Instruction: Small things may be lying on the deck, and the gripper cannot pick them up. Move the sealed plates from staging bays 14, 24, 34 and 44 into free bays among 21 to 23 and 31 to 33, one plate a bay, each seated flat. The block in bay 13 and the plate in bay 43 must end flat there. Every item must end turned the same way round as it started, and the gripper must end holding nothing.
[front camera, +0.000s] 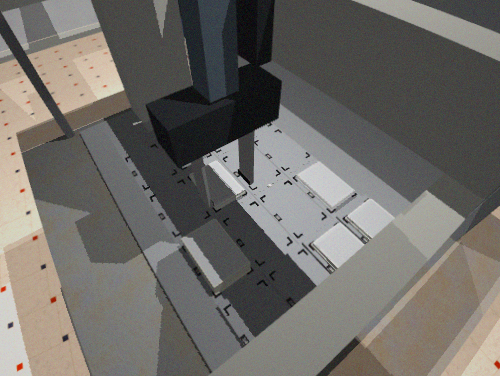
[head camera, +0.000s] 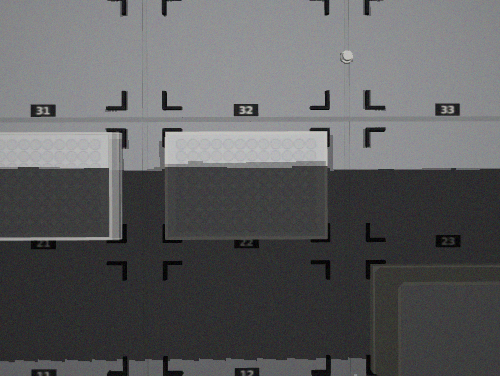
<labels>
gripper: front camera 226, 188; not seen in the head camera view (out of frame)
tall block: front camera; head camera
same spot on tall block: (head camera: 418, 312) = (front camera: 210, 227)
same spot on bay 33: (head camera: 408, 63) = (front camera: 281, 200)
</labels>
